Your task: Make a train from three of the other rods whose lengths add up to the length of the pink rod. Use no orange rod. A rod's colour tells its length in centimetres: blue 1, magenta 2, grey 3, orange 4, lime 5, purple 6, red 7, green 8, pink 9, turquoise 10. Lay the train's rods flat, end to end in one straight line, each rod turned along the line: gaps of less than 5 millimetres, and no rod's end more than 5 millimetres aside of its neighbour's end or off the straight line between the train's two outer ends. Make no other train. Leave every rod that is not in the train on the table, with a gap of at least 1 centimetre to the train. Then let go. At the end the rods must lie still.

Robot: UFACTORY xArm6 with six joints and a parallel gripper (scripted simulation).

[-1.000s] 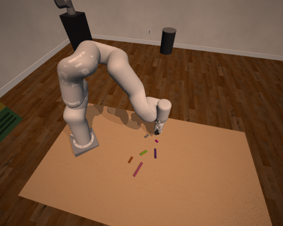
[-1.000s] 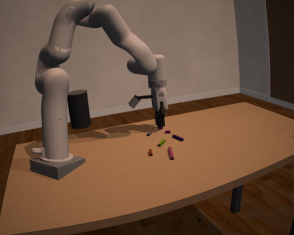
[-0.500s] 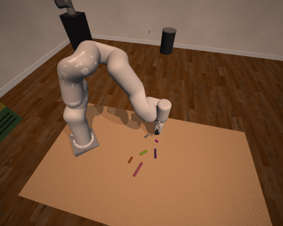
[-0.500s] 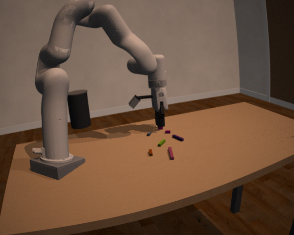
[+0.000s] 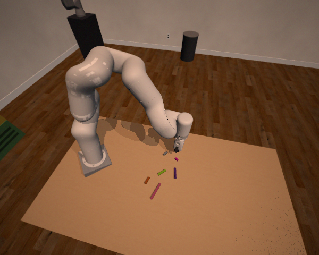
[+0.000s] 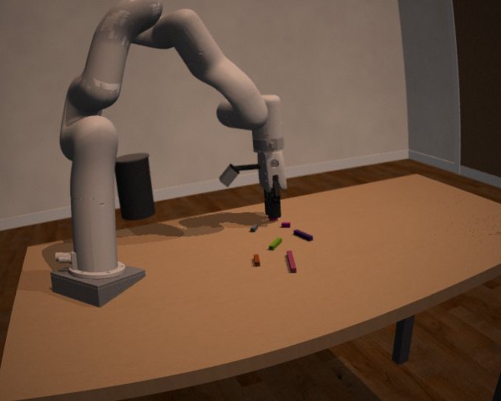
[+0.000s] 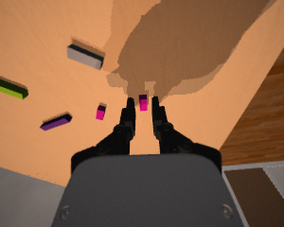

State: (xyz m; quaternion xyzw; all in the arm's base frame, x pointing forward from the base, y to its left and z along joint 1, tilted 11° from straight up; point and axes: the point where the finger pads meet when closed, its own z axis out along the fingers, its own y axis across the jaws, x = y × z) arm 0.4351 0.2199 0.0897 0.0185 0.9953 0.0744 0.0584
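Right now the pink rod is 27 cm to the right of my hand, 4 cm behind it and 3 cm below it. Round my hand: purple rod: 15 cm to the right, 3 cm below, 3 cm ahead; then grey rod: 6 cm behind, 5 cm to the right, 3 cm below; then lime rod: 17 cm to the right, 4 cm behind, 3 cm below.
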